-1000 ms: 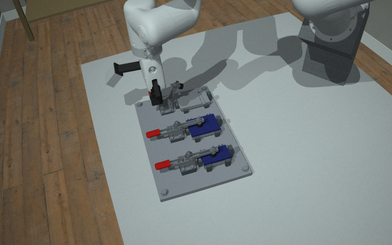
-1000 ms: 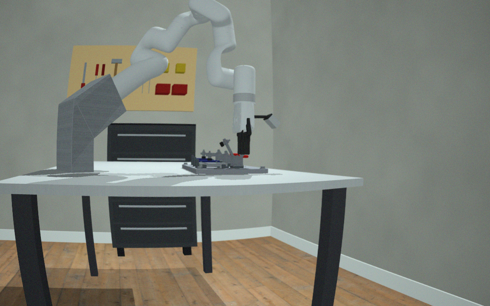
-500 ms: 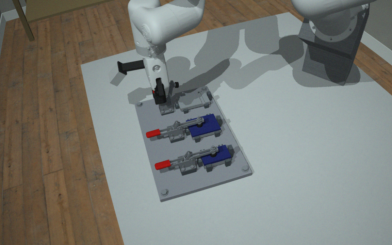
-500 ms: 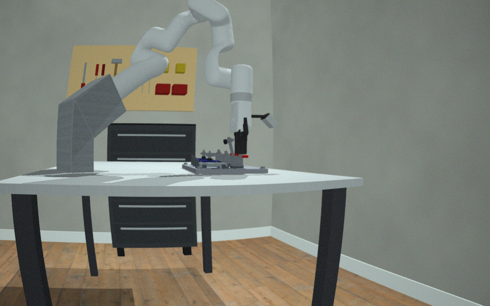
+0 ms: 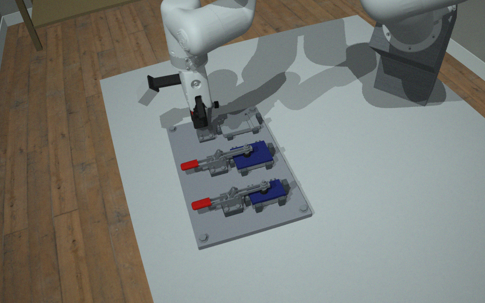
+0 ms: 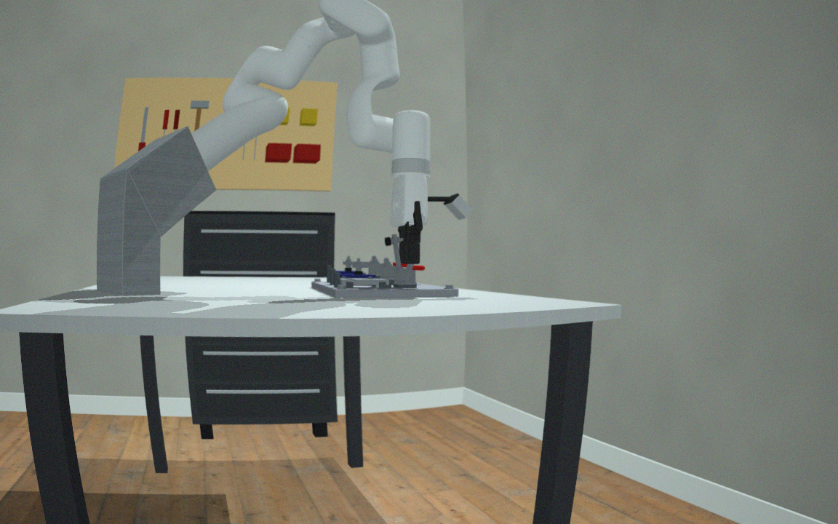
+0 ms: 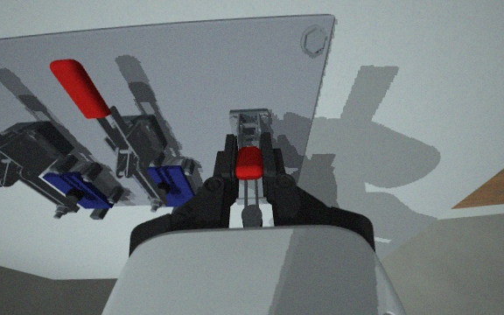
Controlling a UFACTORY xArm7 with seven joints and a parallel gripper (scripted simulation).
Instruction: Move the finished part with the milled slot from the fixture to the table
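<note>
Right now the toggle clamp is 20 mm below my hand and 10 mm behind it. Also, from my hand: grey finished part 100 mm behind, 50 mm below, 40 mm to the right; then grey fixture plate 90 mm to the left, 80 mm behind, 70 mm below.
</note>
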